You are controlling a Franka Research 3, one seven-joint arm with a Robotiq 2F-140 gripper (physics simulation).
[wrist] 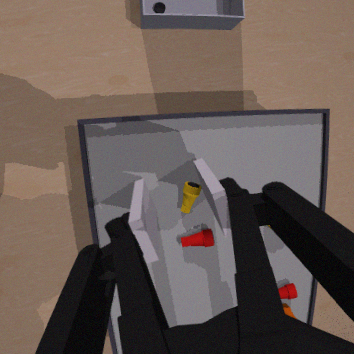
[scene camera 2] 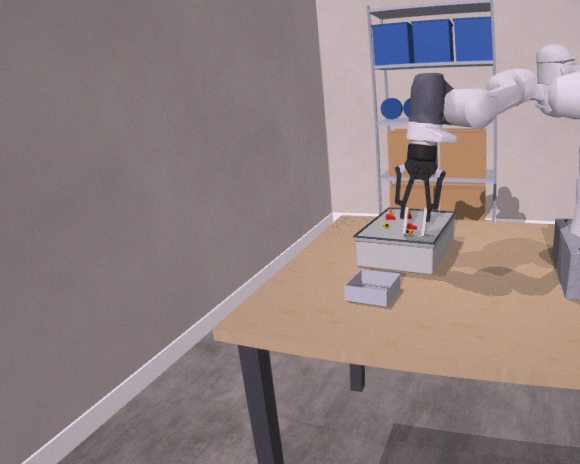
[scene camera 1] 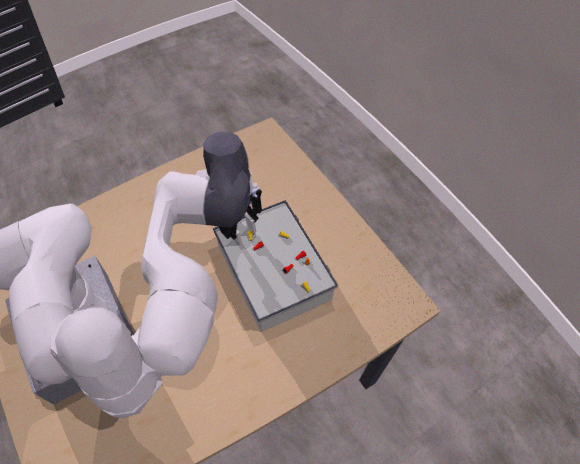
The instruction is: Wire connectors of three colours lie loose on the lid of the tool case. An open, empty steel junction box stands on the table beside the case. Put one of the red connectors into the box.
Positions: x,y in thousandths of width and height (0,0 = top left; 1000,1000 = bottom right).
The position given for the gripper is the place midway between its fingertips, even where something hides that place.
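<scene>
There's a tool case (scene camera 1: 470,639) here, and you'd also see the case (scene camera 2: 670,536) together with a steel junction box (scene camera 2: 634,617). The wrist view has that case (wrist: 547,801) as well. As for the gripper (scene camera 2: 713,503), it's visible there, and the wrist view shows the gripper (wrist: 490,524) too.
</scene>
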